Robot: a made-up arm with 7 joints. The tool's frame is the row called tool.
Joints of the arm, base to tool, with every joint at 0 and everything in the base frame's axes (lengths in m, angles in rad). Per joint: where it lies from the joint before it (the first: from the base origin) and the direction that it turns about. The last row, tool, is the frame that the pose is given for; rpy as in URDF.
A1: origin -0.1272 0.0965 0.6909 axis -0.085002 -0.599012 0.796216
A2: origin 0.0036 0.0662 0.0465 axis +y
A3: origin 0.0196 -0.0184 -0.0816 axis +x
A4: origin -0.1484 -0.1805 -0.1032 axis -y
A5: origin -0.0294 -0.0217 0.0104 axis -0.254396 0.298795 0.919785
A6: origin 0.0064 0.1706 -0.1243 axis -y
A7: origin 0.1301 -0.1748 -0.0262 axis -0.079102 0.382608 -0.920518
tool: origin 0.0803 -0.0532 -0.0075 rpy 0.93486 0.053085 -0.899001
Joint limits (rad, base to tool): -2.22..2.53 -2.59..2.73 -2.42..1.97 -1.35..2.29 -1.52..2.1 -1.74..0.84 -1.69..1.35
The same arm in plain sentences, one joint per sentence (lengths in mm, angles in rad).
The arm has seven revolute joints in a row. What follows holds with every joint at zero, and every direction is one of the base frame's.
Joint 1 lies 127.2 mm along -x and 96.5 mm along +y and 690.9 mm along +z from the base frame's origin and rotates about the direction (-0.085002, -0.599012, 0.796216), from -2.22 to 2.53 rad.
Joint 2 lies 3.6 mm along +x and 66.2 mm along +y and 46.5 mm along +z from joint 1 and rotates about +y, from -2.59 to 2.73 rad.
Joint 3 lies 19.6 mm along +x and 18.4 mm along -y and 81.6 mm along -z from joint 2 and rotates about +x, from -2.42 to 1.97 rad.
Joint 4 lies 148.4 mm along -x and 180.5 mm along -y and 103.2 mm along -z from joint 3 and rotates about -y, from -1.35 to 2.29 rad.
Joint 5 lies 29.4 mm along -x and 21.7 mm along -y and 10.4 mm along +z from joint 4 and rotates about the direction (-0.254396, 0.298795, 0.919785), from -1.52 to 2.1 rad.
Joint 6 lies 6.4 mm along +x and 170.6 mm along +y and 124.3 mm along -z from joint 5 and rotates about -y, from -1.74 to 0.84 rad.
Joint 7 lies 130.1 mm along +x and 174.8 mm along -y and 26.2 mm along -z from joint 6 and rotates about the direction (-0.079102, 0.382608, -0.920518), from -1.69 to 1.35 rad.
The tool frame, which is the frame that the pose is given for, lies 80.3 mm along +x and 53.2 mm along -y and 7.5 mm along -z from joint 7; its axes are the base frame's turned by roll 0.9349, pitch 0.0531 and yaw -0.899 rad (as in URDF: about the fixed x, then y, then z).

